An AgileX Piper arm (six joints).
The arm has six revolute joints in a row. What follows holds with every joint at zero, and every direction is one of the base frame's. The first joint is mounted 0.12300 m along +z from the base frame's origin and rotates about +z. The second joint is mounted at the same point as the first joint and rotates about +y. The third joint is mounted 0.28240 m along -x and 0.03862 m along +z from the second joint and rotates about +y. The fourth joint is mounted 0.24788 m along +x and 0.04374 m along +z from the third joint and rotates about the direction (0.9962, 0, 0.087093). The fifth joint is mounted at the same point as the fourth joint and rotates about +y. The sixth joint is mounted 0.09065 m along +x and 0.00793 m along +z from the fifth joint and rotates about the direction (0.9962, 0, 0.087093). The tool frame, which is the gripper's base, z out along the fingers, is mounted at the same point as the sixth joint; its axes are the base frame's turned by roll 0.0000, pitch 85.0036 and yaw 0.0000 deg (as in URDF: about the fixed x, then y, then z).
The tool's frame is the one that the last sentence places.
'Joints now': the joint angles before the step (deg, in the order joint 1, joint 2, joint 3, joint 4, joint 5, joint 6). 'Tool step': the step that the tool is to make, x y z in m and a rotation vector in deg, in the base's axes. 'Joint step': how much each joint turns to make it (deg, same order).
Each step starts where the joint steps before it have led.
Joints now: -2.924 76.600 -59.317 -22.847 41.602 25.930
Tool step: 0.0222 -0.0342 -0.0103 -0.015 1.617 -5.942
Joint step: -6.262 6.365 -4.015 -0.306 -0.790 0.068
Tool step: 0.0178 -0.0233 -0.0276 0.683 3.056 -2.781
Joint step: -3.691 6.426 -1.168 -0.212 -2.308 0.031
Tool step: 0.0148 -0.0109 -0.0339 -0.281 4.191 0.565
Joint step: -1.184 6.179 -0.045 -1.630 -2.396 -0.255
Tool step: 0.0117 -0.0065 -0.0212 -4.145 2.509 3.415
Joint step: -0.002 4.245 -0.180 -6.426 -2.716 0.890
